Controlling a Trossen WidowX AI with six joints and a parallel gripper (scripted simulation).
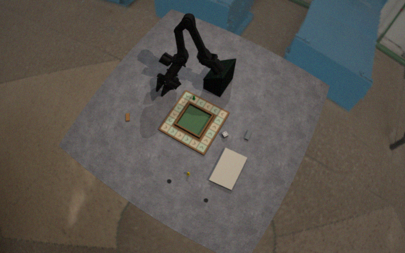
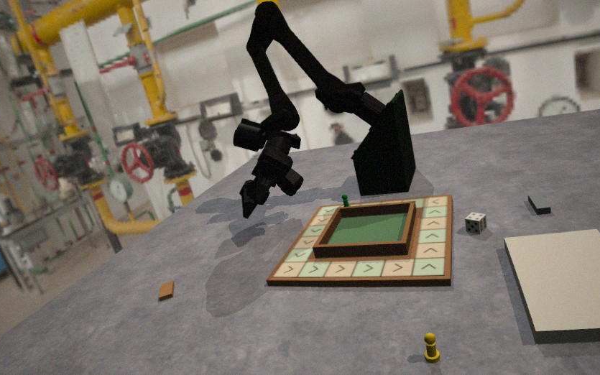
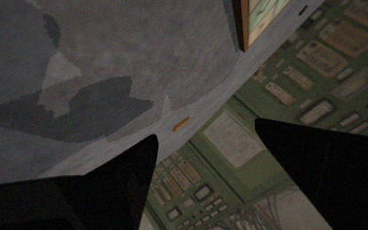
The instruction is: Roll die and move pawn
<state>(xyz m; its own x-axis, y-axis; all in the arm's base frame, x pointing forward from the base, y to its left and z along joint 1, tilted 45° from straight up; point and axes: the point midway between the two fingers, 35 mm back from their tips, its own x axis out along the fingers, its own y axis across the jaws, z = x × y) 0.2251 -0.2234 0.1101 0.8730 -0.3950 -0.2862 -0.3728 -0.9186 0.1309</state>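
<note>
Right now my gripper tip is 42 cm to the right of the white die and 6 cm above it. Also, from my gripper tip: orange block 19 cm ahead, 10 cm to the right, 7 cm below; green pawn 17 cm to the left, 10 cm behind, 4 cm below; green dice tray 24 cm to the left, 6 cm below, 1 cm ahead.
</note>
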